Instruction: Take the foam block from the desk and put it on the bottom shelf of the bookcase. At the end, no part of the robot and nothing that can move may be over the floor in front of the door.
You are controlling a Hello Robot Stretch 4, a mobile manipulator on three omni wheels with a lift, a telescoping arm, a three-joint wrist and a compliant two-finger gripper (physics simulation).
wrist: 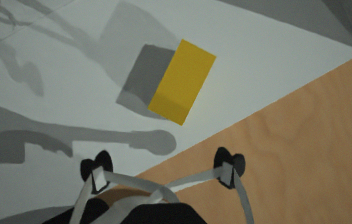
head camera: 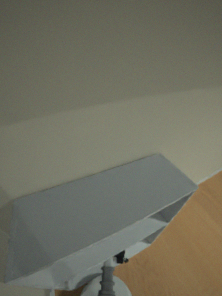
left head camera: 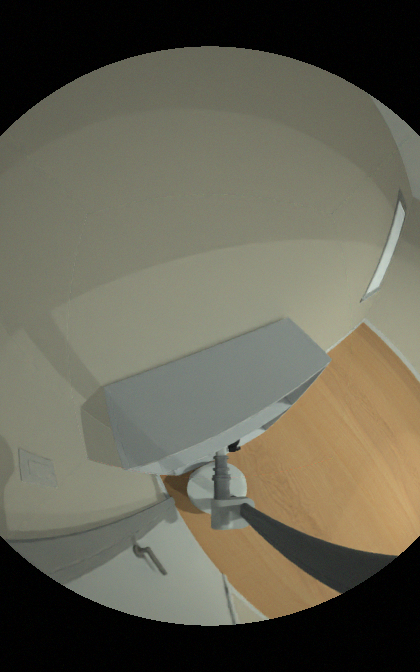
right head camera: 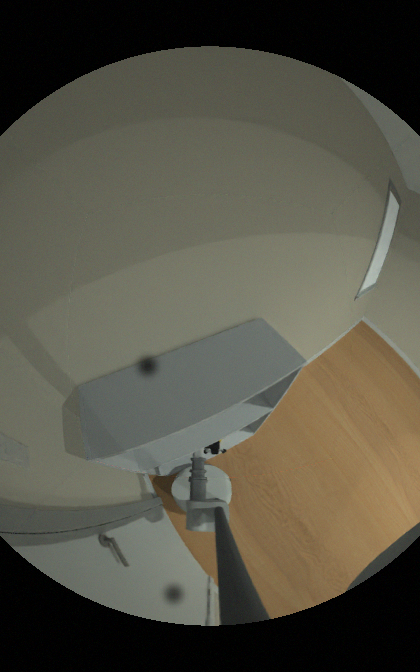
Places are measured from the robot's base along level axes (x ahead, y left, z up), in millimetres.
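Where they show: gripper, fingertip midpoint: (wrist: 163,162).
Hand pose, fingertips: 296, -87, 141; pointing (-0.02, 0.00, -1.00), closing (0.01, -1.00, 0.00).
After its pixels a point has its place, as x, y, z.
The yellow foam block (wrist: 182,82) @(386, -110, 132) lies on the pale bottom shelf (wrist: 260,65) @(417, -230, 72) of the bookcase, near its front edge, in the wrist view. A small yellow sliver of it shows beside the gripper in the right head view. The grey bookcase (head camera: 100,215) @(304, 38, 1032) (left head camera: 210,395) (right head camera: 185,410) stands against the wall. My gripper (wrist: 163,162) @(296, -87, 141) is open, with its two black fingertips wide apart and nothing between them. It is apart from the block, at the shelf's front edge. In the head view, the gripper (head camera: 121,257) is at the bookcase's front. The desk does not show.
The door (left head camera: 115,570) (right head camera: 75,560) with its handle (left head camera: 150,560) (right head camera: 118,552) is at the lower left. A round pale object (left head camera: 240,482) (right head camera: 222,480) is below my arm (left head camera: 221,485) (right head camera: 198,482). Wooden floor (left head camera: 320,480) (right head camera: 310,480) lies to the right of the bookcase.
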